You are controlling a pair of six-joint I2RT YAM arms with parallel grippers.
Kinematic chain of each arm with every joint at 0, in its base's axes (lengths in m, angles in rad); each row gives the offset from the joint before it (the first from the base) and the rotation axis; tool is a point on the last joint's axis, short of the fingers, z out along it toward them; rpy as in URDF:
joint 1: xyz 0 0 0.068 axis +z
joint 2: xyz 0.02 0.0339 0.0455 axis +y
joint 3: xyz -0.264 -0.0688 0 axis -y
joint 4: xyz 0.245 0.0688 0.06 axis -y
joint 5: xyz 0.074 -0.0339 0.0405 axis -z
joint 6: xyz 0.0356 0 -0.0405 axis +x
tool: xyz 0 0 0 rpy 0 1.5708 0
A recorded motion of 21 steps. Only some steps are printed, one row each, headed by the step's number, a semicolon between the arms.
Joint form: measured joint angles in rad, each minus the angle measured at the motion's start. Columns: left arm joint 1, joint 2, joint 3, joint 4, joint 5, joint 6; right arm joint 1, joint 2, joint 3, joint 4, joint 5, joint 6.
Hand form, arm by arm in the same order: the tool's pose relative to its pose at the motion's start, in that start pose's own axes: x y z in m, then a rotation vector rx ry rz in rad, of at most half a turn. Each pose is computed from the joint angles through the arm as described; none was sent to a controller.
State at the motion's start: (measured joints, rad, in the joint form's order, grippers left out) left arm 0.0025 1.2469 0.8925 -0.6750 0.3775 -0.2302; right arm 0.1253 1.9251 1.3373 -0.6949 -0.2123 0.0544
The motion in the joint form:
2: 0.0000 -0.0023 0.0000 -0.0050 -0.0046 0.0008; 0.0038 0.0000 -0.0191 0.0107 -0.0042 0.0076
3: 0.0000 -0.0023 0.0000 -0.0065 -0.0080 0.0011; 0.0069 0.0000 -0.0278 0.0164 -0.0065 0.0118
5: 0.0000 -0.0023 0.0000 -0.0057 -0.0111 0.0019; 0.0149 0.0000 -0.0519 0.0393 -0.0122 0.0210
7: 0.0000 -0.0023 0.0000 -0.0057 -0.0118 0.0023; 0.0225 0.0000 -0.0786 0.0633 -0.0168 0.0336
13: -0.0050 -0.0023 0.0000 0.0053 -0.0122 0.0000; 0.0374 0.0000 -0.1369 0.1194 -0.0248 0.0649
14: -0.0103 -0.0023 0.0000 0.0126 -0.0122 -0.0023; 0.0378 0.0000 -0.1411 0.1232 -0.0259 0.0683
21: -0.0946 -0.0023 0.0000 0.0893 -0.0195 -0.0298; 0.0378 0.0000 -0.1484 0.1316 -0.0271 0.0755
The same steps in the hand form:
2: 0.0005 0.0001 -0.0005 -0.0051 0.0014 -0.0002; 0.0039 0.0005 0.0041 -0.0047 0.0093 0.0058
3: 0.0007 0.0002 -0.0006 -0.0087 0.0020 -0.0004; 0.0056 0.0013 0.0060 -0.0077 0.0130 0.0078
5: 0.0005 0.0003 -0.0006 -0.0115 0.0006 0.0007; 0.0098 0.0032 0.0112 -0.0153 0.0164 0.0098
7: 0.0005 0.0003 -0.0006 -0.0122 0.0004 0.0011; 0.0146 0.0047 0.0168 -0.0216 0.0213 0.0158
13: -0.0003 -0.0010 -0.0001 -0.0081 -0.0076 0.0067; 0.0252 0.0073 0.0284 -0.0328 0.0280 0.0337
14: -0.0007 -0.0024 0.0003 -0.0042 -0.0120 0.0113; 0.0260 0.0073 0.0291 -0.0339 0.0287 0.0369
21: -0.0024 -0.0231 0.0066 0.0458 -0.0474 0.0766; 0.0272 0.0069 0.0304 -0.0351 0.0279 0.0438

